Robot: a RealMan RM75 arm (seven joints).
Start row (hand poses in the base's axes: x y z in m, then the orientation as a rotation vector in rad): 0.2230 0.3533 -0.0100 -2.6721 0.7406 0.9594
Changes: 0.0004 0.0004 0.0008 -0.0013 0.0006 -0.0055; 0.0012 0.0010 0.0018 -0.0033 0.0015 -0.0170; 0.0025 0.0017 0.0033 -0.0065 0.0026 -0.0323; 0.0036 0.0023 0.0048 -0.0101 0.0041 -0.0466; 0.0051 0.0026 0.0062 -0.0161 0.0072 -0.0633; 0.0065 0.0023 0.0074 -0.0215 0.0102 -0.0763; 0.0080 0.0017 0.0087 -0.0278 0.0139 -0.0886; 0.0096 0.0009 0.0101 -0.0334 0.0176 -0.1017; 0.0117 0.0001 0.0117 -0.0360 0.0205 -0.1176; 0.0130 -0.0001 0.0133 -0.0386 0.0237 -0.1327; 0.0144 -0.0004 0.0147 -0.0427 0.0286 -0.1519; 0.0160 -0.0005 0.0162 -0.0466 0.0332 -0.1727; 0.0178 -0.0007 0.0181 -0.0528 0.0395 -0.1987; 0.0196 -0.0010 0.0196 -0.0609 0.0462 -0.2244
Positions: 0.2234 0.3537 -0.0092 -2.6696 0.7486 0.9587; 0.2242 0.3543 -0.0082 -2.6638 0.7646 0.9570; 0.2255 0.3550 -0.0067 -2.6565 0.7863 0.9543; 0.2266 0.3556 -0.0052 -2.6499 0.8070 0.9524; 0.2281 0.3559 -0.0038 -2.6431 0.8326 0.9517; 0.2295 0.3556 -0.0026 -2.6381 0.8531 0.9519; 0.2310 0.3550 -0.0013 -2.6340 0.8736 0.9531; 0.2326 0.3542 0.0001 -2.6286 0.8945 0.9541; 0.2347 0.3534 0.0017 -2.6190 0.9165 0.9536; 0.2360 0.3532 0.0033 -2.6097 0.9376 0.9537; 0.2374 0.3529 0.0047 -2.5980 0.9650 0.9547; 0.2390 0.3528 0.0062 -2.5848 0.9940 0.9548; 0.2408 0.3526 0.0081 -2.5689 1.0311 0.9554; 0.2426 0.3523 0.0096 -2.5541 1.0692 0.9562
